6 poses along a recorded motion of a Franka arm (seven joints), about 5 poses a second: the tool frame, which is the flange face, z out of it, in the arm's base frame.
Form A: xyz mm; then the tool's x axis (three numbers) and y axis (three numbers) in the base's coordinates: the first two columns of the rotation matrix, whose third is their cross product.
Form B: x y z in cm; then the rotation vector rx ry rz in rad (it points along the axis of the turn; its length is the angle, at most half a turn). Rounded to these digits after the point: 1 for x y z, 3 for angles.
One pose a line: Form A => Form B
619 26 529 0.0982 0.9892 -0.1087 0.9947 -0.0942 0.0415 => 61.9 2.6 52.9 2.248 2.041 -0.080
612 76 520 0.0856 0.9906 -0.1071 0.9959 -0.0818 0.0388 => 61.2 7.6 52.0 2.238 2.057 -0.080
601 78 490 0.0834 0.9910 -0.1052 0.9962 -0.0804 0.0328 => 60.1 7.8 49.0 2.240 2.063 -0.084
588 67 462 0.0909 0.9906 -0.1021 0.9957 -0.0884 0.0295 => 58.8 6.7 46.2 2.251 2.057 -0.085
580 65 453 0.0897 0.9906 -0.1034 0.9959 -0.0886 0.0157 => 58.0 6.5 45.3 2.257 2.064 -0.101
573 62 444 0.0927 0.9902 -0.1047 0.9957 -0.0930 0.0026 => 57.3 6.2 44.4 2.267 2.065 -0.116
